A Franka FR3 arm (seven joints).
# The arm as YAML. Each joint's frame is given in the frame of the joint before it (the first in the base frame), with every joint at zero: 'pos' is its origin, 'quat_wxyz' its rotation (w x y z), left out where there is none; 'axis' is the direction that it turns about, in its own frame. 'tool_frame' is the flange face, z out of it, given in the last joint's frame.
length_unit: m
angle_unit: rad
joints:
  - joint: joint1
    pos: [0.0, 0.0, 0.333]
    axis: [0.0, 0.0, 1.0]
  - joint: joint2
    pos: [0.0, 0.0, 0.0]
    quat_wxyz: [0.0, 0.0, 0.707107, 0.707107]
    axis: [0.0, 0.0, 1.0]
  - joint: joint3
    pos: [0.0, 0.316, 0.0]
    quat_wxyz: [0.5, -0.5, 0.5, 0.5]
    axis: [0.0, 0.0, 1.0]
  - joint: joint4
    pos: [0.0, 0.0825, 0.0]
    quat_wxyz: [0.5, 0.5, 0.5, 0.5]
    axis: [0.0, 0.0, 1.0]
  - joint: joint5
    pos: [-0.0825, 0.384, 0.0]
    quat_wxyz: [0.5, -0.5, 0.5, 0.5]
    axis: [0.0, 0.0, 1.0]
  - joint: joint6
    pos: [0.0, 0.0, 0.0]
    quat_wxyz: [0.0, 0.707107, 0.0, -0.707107]
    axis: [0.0, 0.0, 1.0]
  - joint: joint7
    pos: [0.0, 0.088, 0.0]
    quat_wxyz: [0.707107, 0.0, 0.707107, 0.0]
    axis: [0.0, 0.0, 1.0]
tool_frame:
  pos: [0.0, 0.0, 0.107]
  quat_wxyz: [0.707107, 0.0, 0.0, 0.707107]
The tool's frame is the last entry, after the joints.
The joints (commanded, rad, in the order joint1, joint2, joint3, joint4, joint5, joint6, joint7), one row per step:
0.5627, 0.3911, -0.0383, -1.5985, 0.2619, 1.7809, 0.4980
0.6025, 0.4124, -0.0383, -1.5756, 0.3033, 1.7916, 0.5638
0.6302, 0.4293, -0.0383, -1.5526, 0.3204, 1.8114, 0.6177
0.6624, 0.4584, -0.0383, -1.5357, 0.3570, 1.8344, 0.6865
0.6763, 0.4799, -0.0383, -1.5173, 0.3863, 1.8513, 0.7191
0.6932, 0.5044, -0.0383, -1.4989, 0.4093, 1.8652, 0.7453
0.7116, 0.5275, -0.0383, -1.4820, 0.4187, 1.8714, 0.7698
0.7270, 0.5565, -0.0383, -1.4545, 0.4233, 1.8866, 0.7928
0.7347, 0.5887, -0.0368, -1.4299, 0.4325, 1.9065, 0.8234
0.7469, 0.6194, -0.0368, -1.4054, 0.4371, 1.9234, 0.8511
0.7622, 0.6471, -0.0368, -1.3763, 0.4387, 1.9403, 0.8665
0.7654, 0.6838, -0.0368, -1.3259, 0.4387, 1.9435, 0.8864
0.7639, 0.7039, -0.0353, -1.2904, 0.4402, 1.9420, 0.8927
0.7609, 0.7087, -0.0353, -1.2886, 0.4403, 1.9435, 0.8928
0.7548, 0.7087, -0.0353, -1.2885, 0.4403, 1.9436, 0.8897
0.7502, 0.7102, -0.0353, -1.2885, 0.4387, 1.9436, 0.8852
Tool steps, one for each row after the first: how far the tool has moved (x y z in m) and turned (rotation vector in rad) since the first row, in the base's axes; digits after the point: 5 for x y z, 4 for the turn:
-0.00961, 0.02830, -0.00203, 0.0177, 0.0164, -0.0416
-0.01403, 0.04830, -0.00110, 0.0267, 0.0102, -0.0765
-0.02180, 0.07170, -0.01046, 0.0358, 0.0303, -0.1305
-0.02309, 0.08447, -0.01472, 0.0525, 0.0406, -0.1640
-0.02603, 0.09824, -0.02148, 0.0625, 0.0518, -0.1854
-0.03074, 0.11131, -0.02894, 0.0593, 0.0611, -0.1958
-0.03155, 0.12428, -0.03531, 0.0614, 0.0568, -0.2083
-0.02968, 0.13393, -0.04501, 0.0632, 0.0579, -0.2381
-0.02995, 0.14473, -0.05423, 0.0618, 0.0567, -0.2591
-0.03138, 0.15750, -0.05942, 0.0681, 0.0468, -0.2638
-0.02561, 0.16634, -0.06239, 0.0739, 0.0385, -0.2786
-0.02090, 0.17101, -0.06060, 0.0842, 0.0323, -0.2836
-0.01896, 0.16972, -0.06318, 0.0828, 0.0330, -0.2873
-0.01580, 0.16651, -0.06313, 0.0839, 0.0320, -0.2905
-0.01341, 0.16397, -0.06428, 0.0832, 0.0308, -0.2902

